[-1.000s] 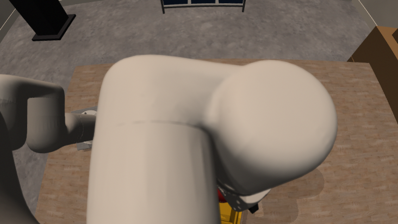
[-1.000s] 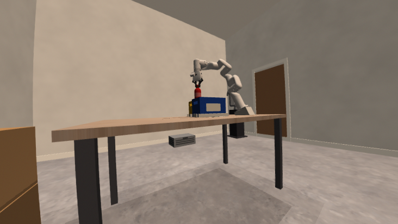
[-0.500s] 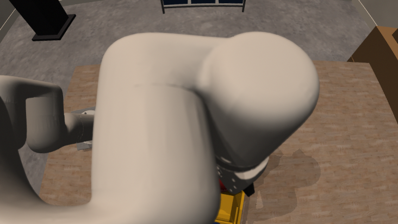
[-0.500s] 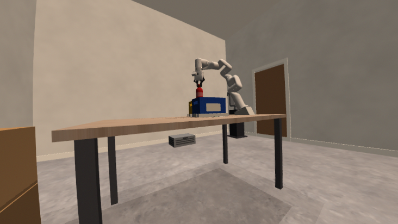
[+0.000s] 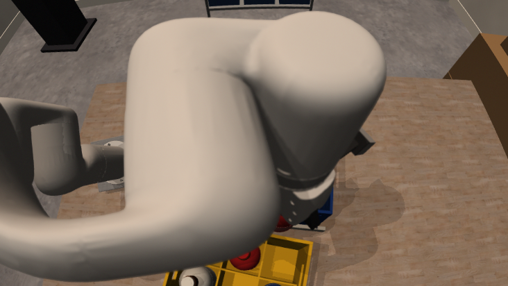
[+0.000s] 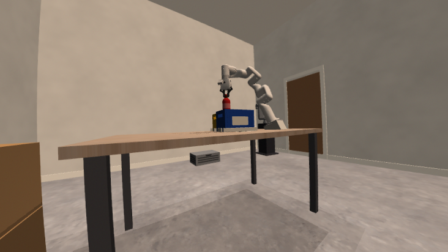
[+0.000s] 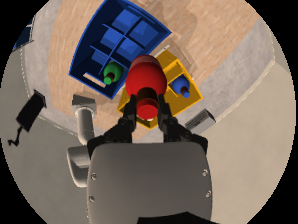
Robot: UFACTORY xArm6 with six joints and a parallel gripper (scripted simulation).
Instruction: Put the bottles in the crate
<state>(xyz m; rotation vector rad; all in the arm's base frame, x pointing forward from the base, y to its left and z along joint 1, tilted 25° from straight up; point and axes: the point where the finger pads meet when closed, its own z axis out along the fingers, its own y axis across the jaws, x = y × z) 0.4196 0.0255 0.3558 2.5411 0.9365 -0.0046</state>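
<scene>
The red bottle lies 7 cm below my hand. The rest, counted from my hand: yellow crate (7 cm behind, 12 cm to the right, 25 cm below); then green-capped bottle (11 cm behind, 7 cm to the left, 25 cm below); then blue crate (2 cm behind, 11 cm to the left, 25 cm below).
</scene>
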